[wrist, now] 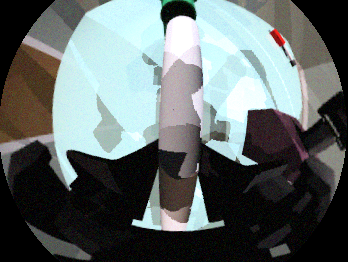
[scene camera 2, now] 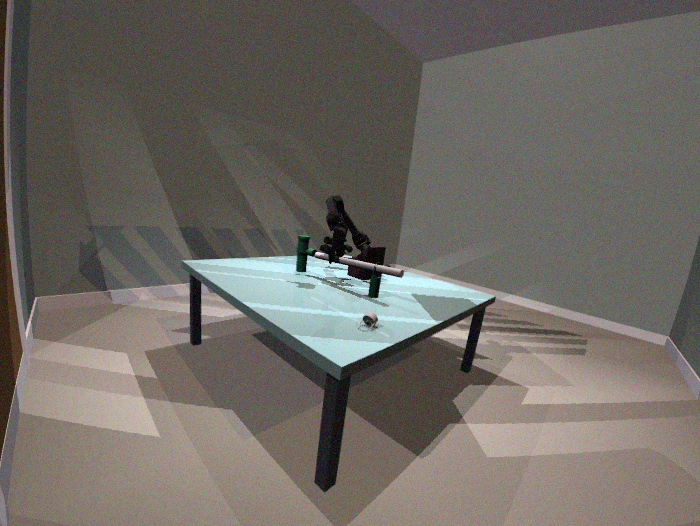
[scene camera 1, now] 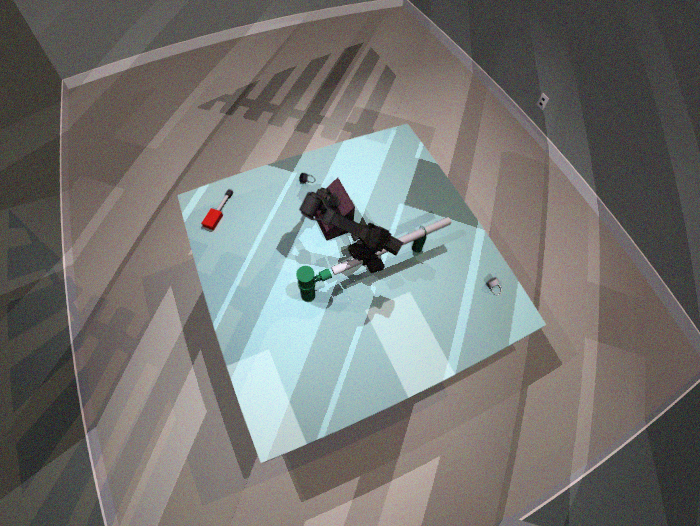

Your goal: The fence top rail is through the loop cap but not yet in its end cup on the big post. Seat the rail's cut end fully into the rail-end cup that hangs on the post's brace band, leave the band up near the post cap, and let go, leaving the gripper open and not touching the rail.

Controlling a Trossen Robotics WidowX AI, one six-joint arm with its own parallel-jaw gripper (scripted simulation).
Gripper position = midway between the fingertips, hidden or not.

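Observation:
There is a rail here, and it shows itself to me at point(scene camera 1: 418, 233) as well as at point(wrist: 180, 121). My gripper point(wrist: 178, 142) is in sight too.

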